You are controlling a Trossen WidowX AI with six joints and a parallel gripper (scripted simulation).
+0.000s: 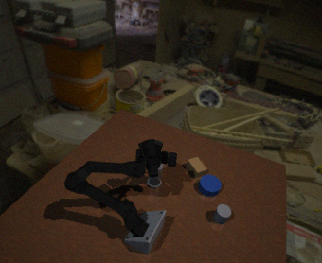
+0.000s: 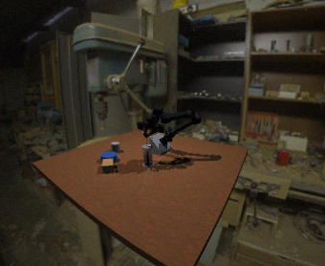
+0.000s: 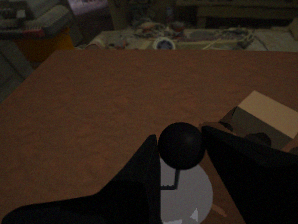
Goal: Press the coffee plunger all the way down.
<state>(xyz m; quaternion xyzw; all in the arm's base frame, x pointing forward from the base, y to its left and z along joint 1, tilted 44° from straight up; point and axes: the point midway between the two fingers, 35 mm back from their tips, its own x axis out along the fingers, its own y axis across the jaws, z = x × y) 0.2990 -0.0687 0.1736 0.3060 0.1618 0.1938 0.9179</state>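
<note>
My gripper tip is 11 cm above the coffee press and 1 cm to the right of it. Round my gripper tip: blue disc: 29 cm to the right, 20 cm below, 9 cm ahead.
</note>
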